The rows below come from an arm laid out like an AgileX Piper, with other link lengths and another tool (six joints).
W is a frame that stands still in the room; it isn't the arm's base.
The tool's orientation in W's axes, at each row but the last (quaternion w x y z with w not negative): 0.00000 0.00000 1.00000 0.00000; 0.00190 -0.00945 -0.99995 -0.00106; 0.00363 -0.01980 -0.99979 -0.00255; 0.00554 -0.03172 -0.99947 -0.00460; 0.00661 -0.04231 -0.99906 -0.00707
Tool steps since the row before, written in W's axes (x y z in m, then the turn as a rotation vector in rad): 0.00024 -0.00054 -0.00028 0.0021 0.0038 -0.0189; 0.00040 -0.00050 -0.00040 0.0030 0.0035 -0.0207; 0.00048 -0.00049 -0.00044 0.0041 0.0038 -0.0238; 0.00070 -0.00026 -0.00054 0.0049 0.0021 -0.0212; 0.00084 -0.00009 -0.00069 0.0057 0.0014 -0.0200
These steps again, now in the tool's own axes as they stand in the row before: -0.00024 -0.00054 0.00028 -0.0021 0.0038 0.0189; -0.00041 -0.00049 0.00040 -0.0030 0.0035 0.0207; -0.00050 -0.00047 0.00043 -0.0041 0.0038 0.0238; -0.00072 -0.00022 0.00053 -0.0050 0.0022 0.0212; -0.00085 -0.00003 0.00068 -0.0058 0.0016 0.0199
